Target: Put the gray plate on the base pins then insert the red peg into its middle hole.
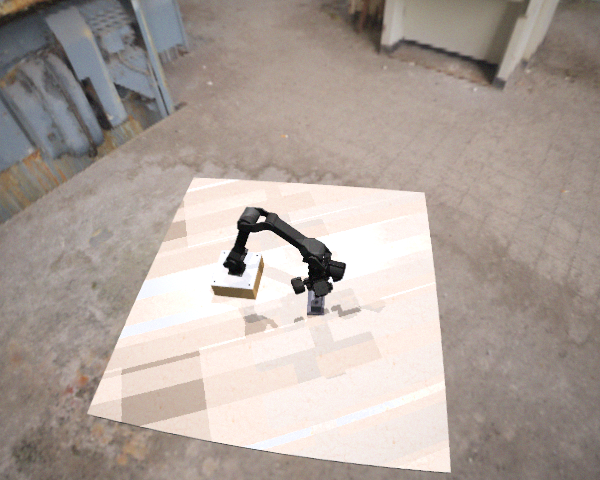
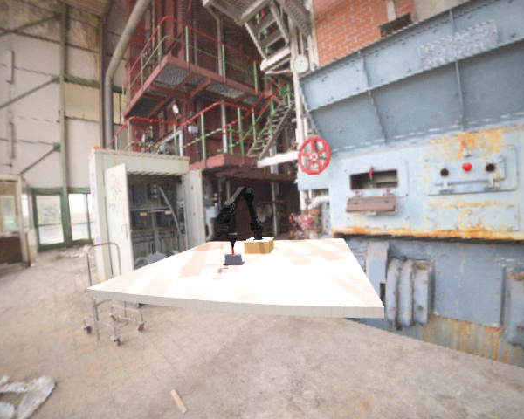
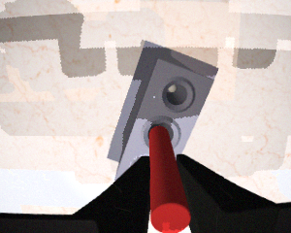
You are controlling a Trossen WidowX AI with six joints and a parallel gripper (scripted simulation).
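My gripper tip is now right at the red peg. Round my gripper tip: gray plate: 5 cm below; then gray base: 9 cm below.
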